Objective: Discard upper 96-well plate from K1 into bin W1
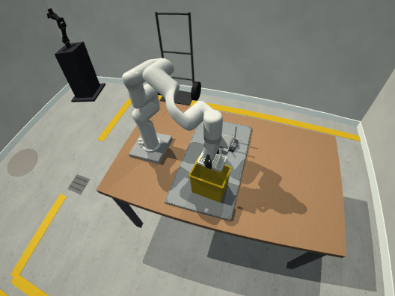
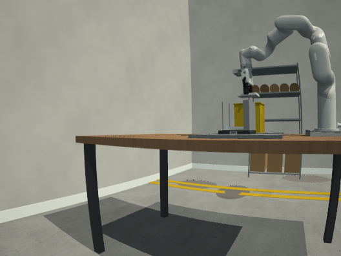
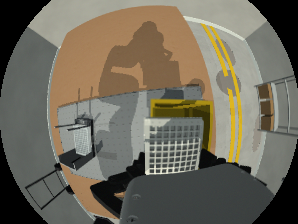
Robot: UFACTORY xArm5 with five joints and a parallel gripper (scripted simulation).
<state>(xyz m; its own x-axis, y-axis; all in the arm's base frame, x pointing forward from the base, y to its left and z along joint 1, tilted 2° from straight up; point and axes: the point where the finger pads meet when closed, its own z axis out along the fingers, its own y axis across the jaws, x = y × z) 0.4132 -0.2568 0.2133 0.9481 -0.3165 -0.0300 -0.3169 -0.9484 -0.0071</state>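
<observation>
The yellow plastics bin is 1 cm behind my hand, 3 cm to the right of it and 15 cm below it. Also, from my hand: white 96-well plate 1 cm below.
</observation>
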